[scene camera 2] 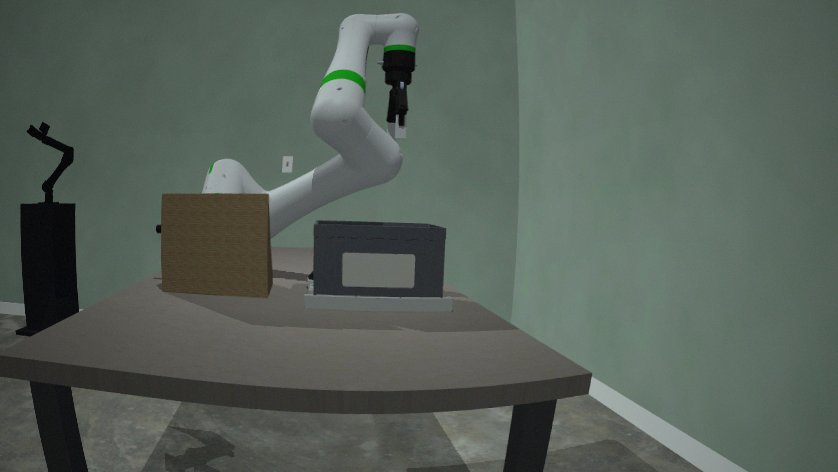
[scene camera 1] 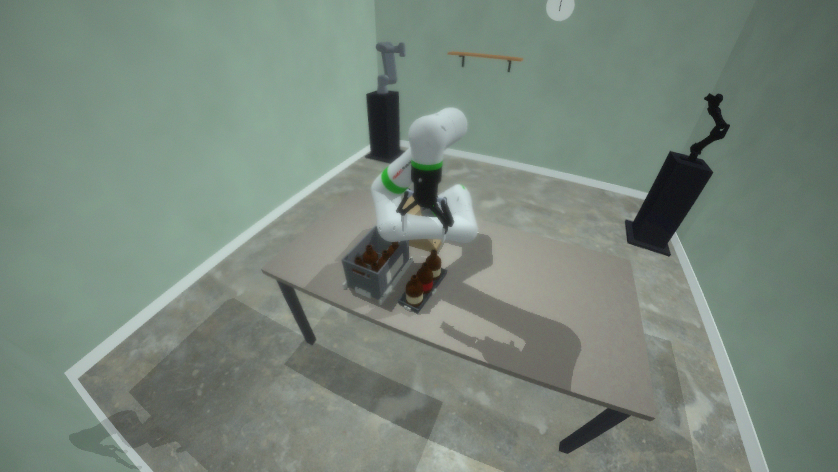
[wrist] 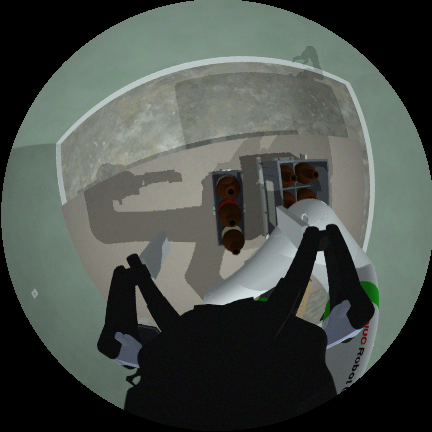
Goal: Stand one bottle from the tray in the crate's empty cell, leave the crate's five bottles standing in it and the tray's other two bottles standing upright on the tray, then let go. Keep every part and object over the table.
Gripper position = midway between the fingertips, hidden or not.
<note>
I see my gripper (scene camera 2: pixel 395 141).
My gripper is seen too in scene camera 1 (scene camera 1: pixel 423 234) and in the wrist view (wrist: pixel 220 228).
</note>
